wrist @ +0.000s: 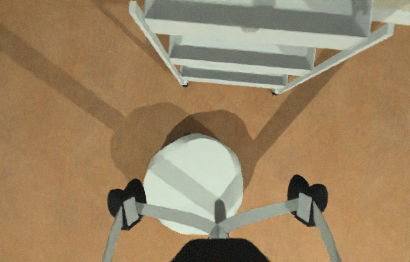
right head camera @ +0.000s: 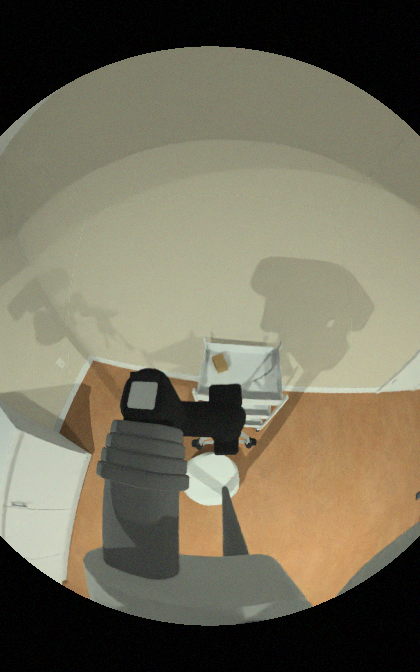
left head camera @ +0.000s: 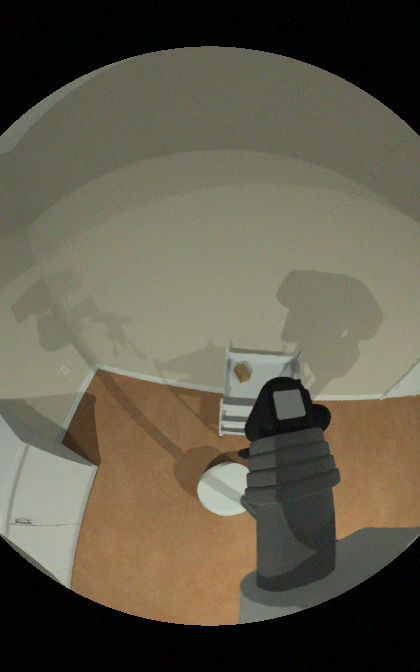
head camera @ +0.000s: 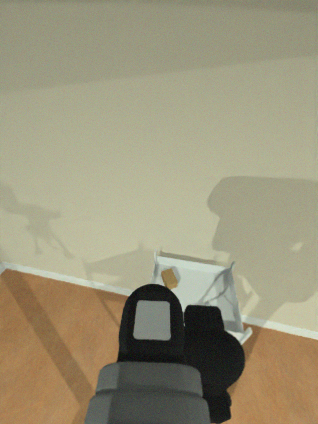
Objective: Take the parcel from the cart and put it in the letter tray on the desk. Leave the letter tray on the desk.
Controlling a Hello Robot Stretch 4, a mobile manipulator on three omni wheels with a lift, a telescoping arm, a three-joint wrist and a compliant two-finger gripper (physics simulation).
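Seen in the pictures: gripper, fingertip midpoint: (wrist: 215, 192); robot's base, origin of the base link: (wrist: 196, 178).
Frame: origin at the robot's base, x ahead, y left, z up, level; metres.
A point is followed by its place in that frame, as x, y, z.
Observation:
The parcel, a small brown box (head camera: 170, 278) {0.636, -0.090, 0.685} (left head camera: 242, 372) (right head camera: 220, 363), lies on the top tray of the white cart (head camera: 195, 262) {0.737, -0.237, 0.699} (left head camera: 237, 401) (right head camera: 265, 398) (wrist: 250, 32) {0.413, -0.169, 0.684}, near its back left corner. The parcel does not show in the wrist view. My gripper (right head camera: 224, 443) (wrist: 215, 192) {0.165, -0.087, 0.944} is open and empty, with its fingers wide apart. It is on the near side of the cart, and the cart is ahead of it at the top of the wrist view. In the head view my wrist hides the fingers and the cart's near left part. The desk and letter tray do not show.
My round white base (left head camera: 220, 492) (right head camera: 212, 480) (wrist: 192, 185) {0.007, 0.004, 0.187} shows below the gripper. A wall (head camera: 150, 150) {0.884, 0.041, 1.280} stands close behind the cart. A white cabinet (left head camera: 50, 490) (right head camera: 45, 475) stands at the left. The cart has lower shelves and slanting side posts.

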